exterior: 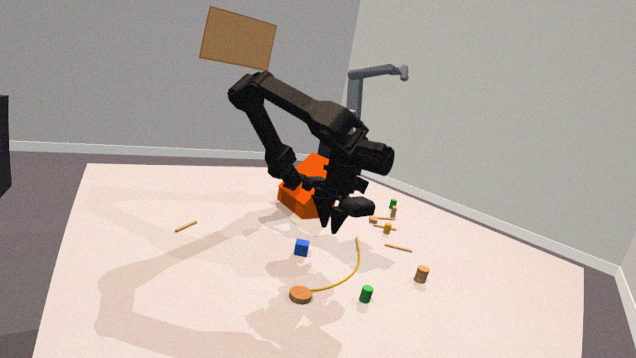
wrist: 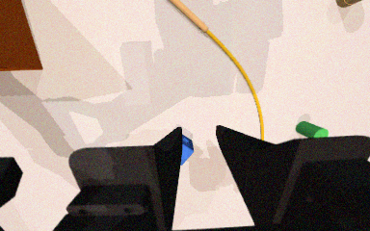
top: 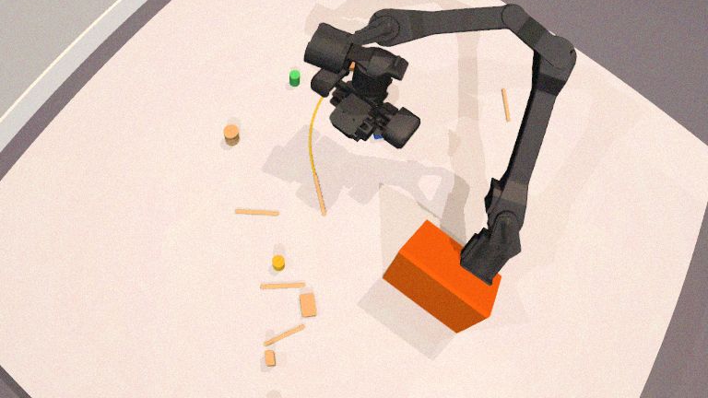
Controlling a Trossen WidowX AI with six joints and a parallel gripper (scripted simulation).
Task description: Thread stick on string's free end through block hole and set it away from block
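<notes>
Right now the thin wooden stick is 11 cm to the left of my gripper tip, 6 cm below it and 1 cm ahead of it. From my gripper tip the other things lie so: round wooden button 15 cm to the right, 11 cm ahead, 6 cm below; green cylinder 17 cm ahead, 5 cm below, 4 cm to the right; blue block 5 cm to the right, 5 cm below, 2 cm behind.
</notes>
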